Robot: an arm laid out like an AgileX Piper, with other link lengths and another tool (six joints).
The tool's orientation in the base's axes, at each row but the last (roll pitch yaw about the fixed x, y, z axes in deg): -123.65 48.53 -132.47; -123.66 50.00 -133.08; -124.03 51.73 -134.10; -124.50 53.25 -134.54; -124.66 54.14 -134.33; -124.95 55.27 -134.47; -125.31 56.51 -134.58
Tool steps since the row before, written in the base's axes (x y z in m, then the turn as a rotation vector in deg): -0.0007 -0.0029 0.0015 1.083 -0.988 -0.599; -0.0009 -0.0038 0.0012 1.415 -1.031 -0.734; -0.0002 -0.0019 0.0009 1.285 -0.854 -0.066; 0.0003 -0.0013 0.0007 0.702 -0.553 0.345; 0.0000 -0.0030 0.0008 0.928 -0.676 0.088; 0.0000 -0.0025 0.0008 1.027 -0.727 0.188; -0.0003 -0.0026 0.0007 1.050 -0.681 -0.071
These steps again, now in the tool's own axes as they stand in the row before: 0.0006 -0.0033 -0.0004 0.447 -0.481 1.441; 0.0013 -0.0039 -0.0003 0.425 -0.434 1.798; 0.0002 -0.0021 0.0000 -0.122 -0.632 1.404; -0.0001 -0.0015 0.0004 -0.335 -0.608 0.660; 0.0006 -0.0030 0.0005 -0.168 -0.579 0.981; 0.0004 -0.0026 0.0003 -0.269 -0.664 1.051; 0.0006 -0.0027 0.0001 -0.080 -0.505 1.144
